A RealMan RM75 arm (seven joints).
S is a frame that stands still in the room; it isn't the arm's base.
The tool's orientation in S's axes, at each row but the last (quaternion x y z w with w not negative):
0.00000 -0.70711 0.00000 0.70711
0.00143 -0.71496 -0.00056 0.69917
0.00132 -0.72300 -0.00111 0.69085
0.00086 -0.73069 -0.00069 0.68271
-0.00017 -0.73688 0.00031 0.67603
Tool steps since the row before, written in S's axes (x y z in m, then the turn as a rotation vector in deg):
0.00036 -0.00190 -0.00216 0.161 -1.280 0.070
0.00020 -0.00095 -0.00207 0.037 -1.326 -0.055
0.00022 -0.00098 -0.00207 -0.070 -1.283 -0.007
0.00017 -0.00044 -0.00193 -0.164 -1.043 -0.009
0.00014 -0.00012 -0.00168 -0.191 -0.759 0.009
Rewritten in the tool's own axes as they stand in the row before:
-0.00216 -0.00190 -0.00036 0.070 -1.280 -0.161
-0.00207 -0.00096 -0.00015 -0.052 -1.326 -0.034
-0.00207 -0.00099 -0.00013 0.001 -1.283 0.071
-0.00194 -0.00044 -0.00004 0.004 -1.043 0.164
-0.00169 -0.00012 0.00000 0.025 -0.759 0.190

